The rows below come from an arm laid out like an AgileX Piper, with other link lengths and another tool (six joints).
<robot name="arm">
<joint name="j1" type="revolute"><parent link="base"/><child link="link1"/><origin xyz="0.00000 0.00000 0.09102" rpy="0.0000 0.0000 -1.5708"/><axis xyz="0 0 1"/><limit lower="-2.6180" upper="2.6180"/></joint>
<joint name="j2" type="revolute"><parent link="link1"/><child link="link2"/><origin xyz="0.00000 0.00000 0.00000" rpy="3.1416 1.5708 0.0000"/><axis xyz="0 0 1"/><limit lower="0.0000" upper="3.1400"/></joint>
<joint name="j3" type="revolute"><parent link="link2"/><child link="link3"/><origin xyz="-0.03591 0.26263 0.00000" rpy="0.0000 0.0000 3.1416"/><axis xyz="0 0 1"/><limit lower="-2.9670" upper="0.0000"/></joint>
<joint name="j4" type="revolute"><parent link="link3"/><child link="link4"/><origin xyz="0.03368 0.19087 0.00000" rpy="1.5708 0.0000 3.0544"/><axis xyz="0 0 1"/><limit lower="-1.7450" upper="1.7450"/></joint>
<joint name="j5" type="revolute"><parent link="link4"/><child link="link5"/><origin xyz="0.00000 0.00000 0.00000" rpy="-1.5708 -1.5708 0.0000"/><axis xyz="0 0 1"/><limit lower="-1.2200" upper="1.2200"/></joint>
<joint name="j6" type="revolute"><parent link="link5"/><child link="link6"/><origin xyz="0.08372 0.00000 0.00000" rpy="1.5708 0.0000 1.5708"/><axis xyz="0 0 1"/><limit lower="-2.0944" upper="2.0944"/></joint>
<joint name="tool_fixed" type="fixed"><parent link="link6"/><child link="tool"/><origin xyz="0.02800 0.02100 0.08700" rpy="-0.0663 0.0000 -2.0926"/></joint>
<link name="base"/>
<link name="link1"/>
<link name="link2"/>
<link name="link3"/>
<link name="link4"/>
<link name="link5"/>
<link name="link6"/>
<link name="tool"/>
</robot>
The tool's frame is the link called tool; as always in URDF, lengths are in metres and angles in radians.
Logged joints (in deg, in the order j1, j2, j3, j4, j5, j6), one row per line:
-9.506, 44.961, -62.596, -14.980, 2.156, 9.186
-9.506, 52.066, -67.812, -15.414, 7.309, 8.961
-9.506, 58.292, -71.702, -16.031, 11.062, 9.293
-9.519, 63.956, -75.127, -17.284, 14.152, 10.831
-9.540, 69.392, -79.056, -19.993, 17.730, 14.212
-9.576, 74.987, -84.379, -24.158, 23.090, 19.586
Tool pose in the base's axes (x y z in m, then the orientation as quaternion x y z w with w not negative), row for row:
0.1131, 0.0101, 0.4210, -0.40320, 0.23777, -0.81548, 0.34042
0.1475, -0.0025, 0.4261, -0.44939, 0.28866, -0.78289, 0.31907
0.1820, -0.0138, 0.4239, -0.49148, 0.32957, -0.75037, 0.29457
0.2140, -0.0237, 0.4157, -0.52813, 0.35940, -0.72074, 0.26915
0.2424, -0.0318, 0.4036, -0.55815, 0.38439, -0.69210, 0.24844
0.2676, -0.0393, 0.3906, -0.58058, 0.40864, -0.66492, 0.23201
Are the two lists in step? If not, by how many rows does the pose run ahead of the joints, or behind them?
The pose runs 2 rows behind the joints: the pose in row i belongs to the joints in row i - 2.
